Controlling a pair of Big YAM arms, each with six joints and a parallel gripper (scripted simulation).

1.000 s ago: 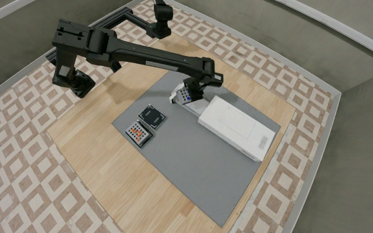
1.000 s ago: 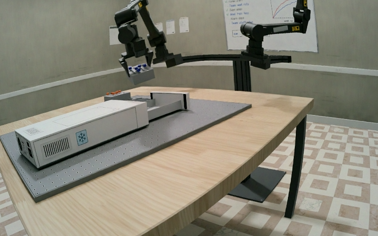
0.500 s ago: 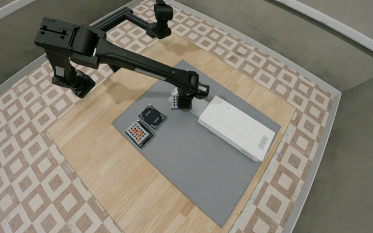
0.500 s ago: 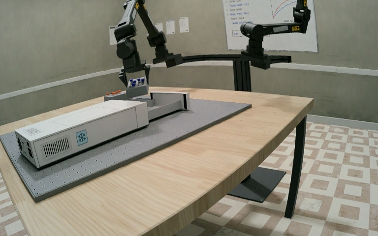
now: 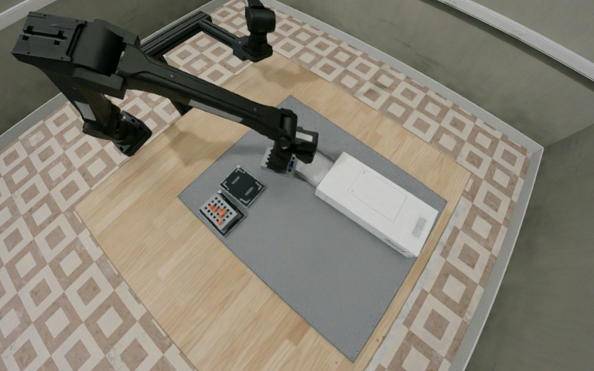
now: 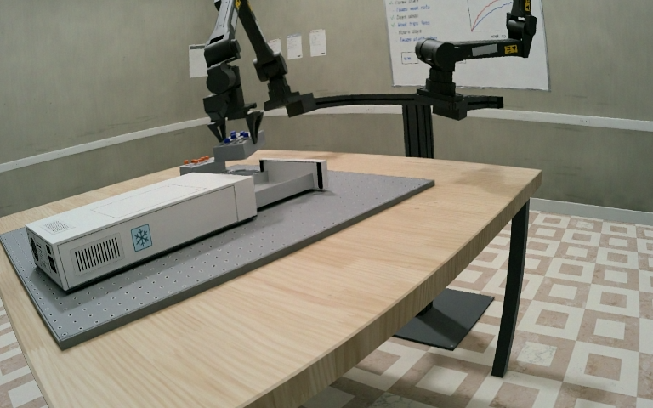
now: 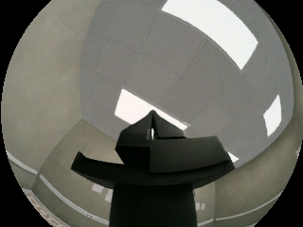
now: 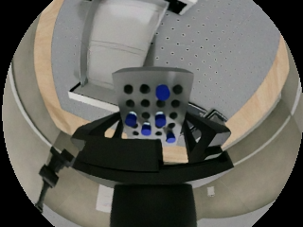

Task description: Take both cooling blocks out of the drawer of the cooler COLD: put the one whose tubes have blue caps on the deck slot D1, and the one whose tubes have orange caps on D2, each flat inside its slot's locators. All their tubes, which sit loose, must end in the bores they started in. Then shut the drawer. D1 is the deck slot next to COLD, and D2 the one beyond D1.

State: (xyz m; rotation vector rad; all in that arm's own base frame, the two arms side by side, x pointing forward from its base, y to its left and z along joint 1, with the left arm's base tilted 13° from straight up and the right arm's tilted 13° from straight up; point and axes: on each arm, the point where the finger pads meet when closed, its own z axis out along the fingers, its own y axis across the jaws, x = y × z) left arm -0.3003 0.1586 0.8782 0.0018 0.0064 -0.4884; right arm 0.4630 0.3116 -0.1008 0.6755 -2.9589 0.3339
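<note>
Now: right hand 15 cm to the left of the dark deck slot D1, 12 cm above it and 9 cm past it. Also, from my right hand: dark deck slot D2: 29 cm to the right, 12 cm below, 6 cm behind; white cooler: 20 cm ahead, 13 cm to the left, 8 cm below.
</note>
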